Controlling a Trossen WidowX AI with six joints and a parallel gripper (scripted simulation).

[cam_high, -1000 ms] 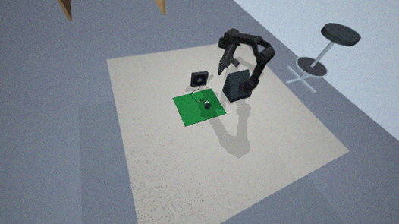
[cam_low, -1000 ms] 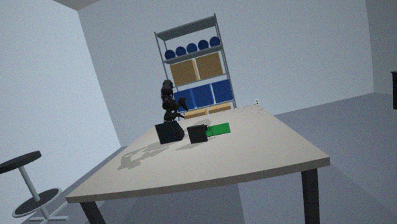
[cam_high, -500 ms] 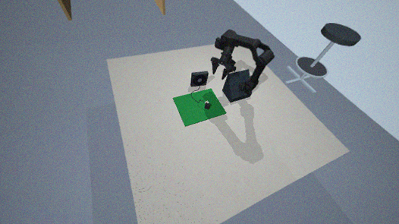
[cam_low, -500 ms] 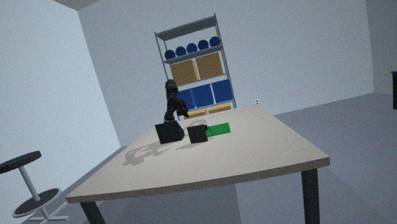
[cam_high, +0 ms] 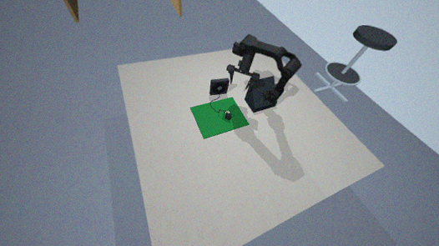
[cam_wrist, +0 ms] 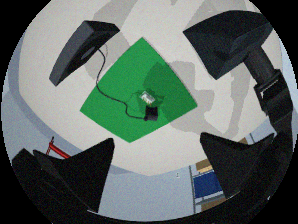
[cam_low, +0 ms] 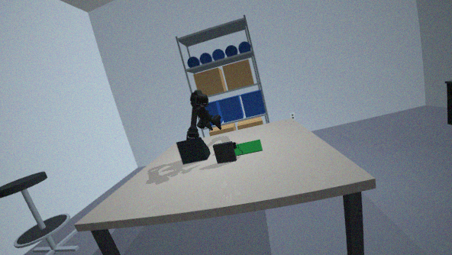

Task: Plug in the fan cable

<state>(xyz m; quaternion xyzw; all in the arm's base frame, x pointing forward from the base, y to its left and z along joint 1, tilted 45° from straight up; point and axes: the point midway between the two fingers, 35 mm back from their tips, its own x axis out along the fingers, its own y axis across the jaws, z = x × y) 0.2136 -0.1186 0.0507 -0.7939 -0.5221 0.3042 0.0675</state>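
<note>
Right now the black plug is 160 mm below my gripper tip, 80 mm to the left of it and 70 mm ahead of it. From my gripper tip the other things lie so: green board: 190 mm below, 120 mm ahead, 50 mm to the left; black fan: 130 mm to the right, 120 mm below, 50 mm ahead.
</note>
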